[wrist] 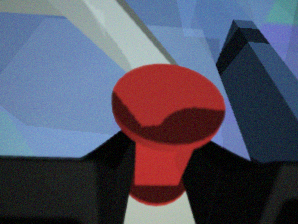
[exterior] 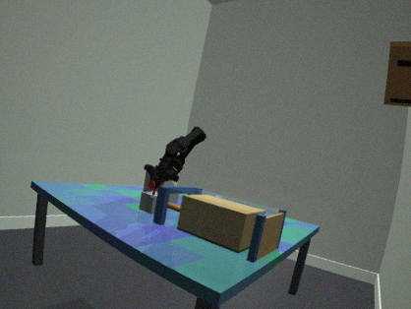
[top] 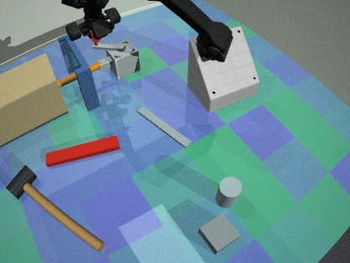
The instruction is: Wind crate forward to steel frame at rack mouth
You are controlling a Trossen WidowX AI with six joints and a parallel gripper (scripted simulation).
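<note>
My gripper tip is now 30 mm past the crank handle, 40 mm to the right of it and 30 mm above it. The rest, counted from my gripper tip: grey flat bar 80 mm behind, 400 mm to the left, 130 mm below; then red knob 20 mm to the left; then grey winch 90 mm behind, 70 mm to the left, 100 mm below.
</note>
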